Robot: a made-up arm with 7 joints.
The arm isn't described. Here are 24 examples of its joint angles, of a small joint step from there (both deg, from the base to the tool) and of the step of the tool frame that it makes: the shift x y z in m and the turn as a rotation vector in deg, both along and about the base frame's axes.
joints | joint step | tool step
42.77 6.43 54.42 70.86 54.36 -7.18 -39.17 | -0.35 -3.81 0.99 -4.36 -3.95 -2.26 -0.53 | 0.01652 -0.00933 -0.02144 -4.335 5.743 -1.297
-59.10 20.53 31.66 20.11 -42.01 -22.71 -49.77 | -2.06 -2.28 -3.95 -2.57 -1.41 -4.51 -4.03 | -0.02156 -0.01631 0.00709 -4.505 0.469 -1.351
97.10 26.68 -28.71 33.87 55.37 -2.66 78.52 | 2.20 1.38 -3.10 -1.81 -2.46 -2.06 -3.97 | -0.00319 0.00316 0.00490 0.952 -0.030 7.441
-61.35 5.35 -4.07 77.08 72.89 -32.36 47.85 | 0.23 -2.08 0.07 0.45 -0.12 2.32 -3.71 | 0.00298 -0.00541 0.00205 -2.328 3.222 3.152
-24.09 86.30 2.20 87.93 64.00 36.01 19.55 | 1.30 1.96 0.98 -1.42 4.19 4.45 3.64 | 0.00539 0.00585 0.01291 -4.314 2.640 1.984
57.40 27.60 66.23 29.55 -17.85 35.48 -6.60 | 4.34 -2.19 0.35 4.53 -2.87 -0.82 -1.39 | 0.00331 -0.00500 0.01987 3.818 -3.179 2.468
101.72 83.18 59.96 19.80 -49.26 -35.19 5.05 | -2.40 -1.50 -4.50 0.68 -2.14 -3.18 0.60 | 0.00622 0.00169 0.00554 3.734 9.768 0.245
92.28 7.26 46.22 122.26 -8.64 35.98 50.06 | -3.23 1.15 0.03 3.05 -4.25 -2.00 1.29 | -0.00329 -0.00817 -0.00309 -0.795 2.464 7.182
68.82 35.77 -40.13 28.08 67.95 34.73 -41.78 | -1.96 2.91 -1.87 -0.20 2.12 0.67 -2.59 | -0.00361 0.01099 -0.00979 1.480 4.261 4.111
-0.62 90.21 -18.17 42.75 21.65 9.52 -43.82 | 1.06 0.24 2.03 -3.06 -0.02 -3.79 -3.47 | -0.00334 0.01106 0.00873 4.083 -5.753 -0.377
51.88 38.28 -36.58 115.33 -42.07 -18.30 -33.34 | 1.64 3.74 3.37 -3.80 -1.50 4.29 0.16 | 0.01061 0.01599 0.00581 -2.010 -1.570 11.608
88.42 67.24 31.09 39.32 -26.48 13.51 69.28 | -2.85 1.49 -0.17 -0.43 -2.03 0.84 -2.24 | 0.00045 -0.00055 -0.00063 -1.276 4.215 4.405
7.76 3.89 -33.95 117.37 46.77 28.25 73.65 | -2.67 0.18 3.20 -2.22 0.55 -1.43 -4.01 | 0.00249 0.00612 -0.01147 1.123 5.628 7.284
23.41 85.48 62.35 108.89 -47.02 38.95 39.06 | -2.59 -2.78 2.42 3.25 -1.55 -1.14 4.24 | -0.00204 -0.00299 -0.00657 -0.991 3.361 -1.177
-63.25 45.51 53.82 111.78 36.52 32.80 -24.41 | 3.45 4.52 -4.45 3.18 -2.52 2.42 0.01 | 0.00683 -0.02060 0.00248 1.625 1.072 -7.358
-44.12 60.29 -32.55 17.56 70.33 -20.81 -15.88 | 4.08 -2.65 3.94 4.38 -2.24 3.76 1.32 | 0.01905 -0.01554 -0.01833 -6.589 -5.278 3.484
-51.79 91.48 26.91 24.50 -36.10 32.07 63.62 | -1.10 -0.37 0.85 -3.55 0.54 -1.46 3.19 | -0.00858 0.00883 0.00453 -1.914 -0.636 5.412
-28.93 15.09 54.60 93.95 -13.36 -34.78 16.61 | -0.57 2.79 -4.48 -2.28 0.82 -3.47 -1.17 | 0.00962 0.00084 -0.00830 0.186 -0.102 -5.607
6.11 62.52 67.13 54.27 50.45 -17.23 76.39 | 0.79 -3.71 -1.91 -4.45 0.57 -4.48 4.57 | 0.00598 0.00999 -0.03142 -1.572 1.079 -0.765
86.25 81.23 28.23 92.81 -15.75 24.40 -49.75 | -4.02 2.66 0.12 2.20 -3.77 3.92 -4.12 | 0.00710 -0.00864 0.00261 -2.783 -0.771 7.407
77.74 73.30 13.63 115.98 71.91 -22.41 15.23 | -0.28 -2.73 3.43 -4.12 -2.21 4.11 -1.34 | -0.00396 0.01502 0.00204 -7.331 1.603 -0.020
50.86 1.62 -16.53 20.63 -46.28 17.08 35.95 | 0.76 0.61 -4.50 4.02 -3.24 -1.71 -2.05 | -0.00031 -0.00740 0.01109 6.352 -7.252 -5.216
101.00 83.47 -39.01 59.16 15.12 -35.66 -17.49 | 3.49 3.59 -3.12 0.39 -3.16 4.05 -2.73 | -0.01266 0.00399 -0.00026 -3.202 -0.476 7.279
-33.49 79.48 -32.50 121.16 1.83 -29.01 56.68 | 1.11 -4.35 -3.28 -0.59 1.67 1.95 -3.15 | -0.00579 -0.00370 -0.00430 -3.150 2.406 6.594
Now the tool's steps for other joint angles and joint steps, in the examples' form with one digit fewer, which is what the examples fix.
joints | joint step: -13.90 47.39 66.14 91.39 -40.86 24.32 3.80 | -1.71 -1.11 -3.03 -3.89 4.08 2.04 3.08
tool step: 0.0047 0.0057 -0.0126 -10.63 3.30 -1.28
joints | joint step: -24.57 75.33 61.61 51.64 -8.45 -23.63 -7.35 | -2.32 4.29 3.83 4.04 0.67 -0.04 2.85
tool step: 0.0083 -0.0150 0.0276 5.39 0.31 -5.16
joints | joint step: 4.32 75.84 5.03 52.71 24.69 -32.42 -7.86 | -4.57 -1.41 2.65 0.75 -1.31 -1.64 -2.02
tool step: -0.0030 -0.0004 -0.0102 0.25 0.06 -0.23
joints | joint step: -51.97 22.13 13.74 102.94 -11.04 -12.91 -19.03 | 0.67 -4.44 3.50 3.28 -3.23 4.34 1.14
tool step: 0.0030 -0.0003 0.0116 2.72 -0.18 4.09
